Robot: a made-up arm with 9 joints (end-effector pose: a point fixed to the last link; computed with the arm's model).
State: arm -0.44 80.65 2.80 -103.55 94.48 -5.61 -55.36 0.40 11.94
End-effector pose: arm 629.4 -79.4 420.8 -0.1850 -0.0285 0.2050 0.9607
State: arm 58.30 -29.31 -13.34 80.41 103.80 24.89 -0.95 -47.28 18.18
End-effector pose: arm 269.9 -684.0 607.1 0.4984 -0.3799 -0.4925 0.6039
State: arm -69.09 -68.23 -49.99 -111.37 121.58 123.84 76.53 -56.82 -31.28
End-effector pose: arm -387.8 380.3 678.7 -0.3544 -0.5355 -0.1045 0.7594
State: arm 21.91 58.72 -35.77 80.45 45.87 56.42 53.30 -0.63 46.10
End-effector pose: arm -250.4 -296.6 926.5 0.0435 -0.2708 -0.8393 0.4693
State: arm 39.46 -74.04 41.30 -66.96 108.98 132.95 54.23 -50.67 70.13
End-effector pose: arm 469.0 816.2 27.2 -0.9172 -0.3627 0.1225 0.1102
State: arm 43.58 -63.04 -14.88 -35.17 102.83 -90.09 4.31 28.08 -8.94
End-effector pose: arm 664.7 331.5 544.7 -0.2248 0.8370 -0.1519 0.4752
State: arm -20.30 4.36 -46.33 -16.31 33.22 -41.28 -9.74 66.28 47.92
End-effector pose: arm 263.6 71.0 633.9 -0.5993 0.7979 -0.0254 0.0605
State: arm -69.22 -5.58 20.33 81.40 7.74 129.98 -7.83 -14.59 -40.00
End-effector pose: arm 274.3 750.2 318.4 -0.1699 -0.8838 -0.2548 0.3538
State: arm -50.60 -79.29 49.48 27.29 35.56 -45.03 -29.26 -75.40 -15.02
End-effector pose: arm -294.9 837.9 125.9 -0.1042 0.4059 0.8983 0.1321
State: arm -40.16 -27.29 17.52 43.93 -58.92 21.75 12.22 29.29 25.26
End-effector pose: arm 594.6 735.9 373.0 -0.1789 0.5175 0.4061 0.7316
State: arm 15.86 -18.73 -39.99 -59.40 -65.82 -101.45 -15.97 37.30 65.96
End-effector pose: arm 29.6 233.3 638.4 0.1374 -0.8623 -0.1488 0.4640
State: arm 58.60 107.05 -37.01 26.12 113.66 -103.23 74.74 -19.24 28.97
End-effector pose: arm 33.3 137.4 875.3 0.3395 0.5758 -0.4390 0.6005
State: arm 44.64 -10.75 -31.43 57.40 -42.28 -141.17 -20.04 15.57 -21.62
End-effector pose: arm 20.6 -39.1 551.3 -0.0229 -0.9513 -0.2382 0.1943
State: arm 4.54 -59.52 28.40 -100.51 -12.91 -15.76 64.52 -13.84 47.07
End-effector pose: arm 228.6 563.1 -34.6 -0.5647 -0.7728 0.2886 0.0269
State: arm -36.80 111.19 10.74 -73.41 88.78 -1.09 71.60 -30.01 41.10
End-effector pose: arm 663.2 -66.4 356.3 -0.8355 -0.3733 -0.3669 0.1672
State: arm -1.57 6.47 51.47 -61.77 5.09 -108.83 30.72 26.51 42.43
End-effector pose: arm 310.5 140.1 196.6 0.1557 -0.7683 0.0724 0.6166
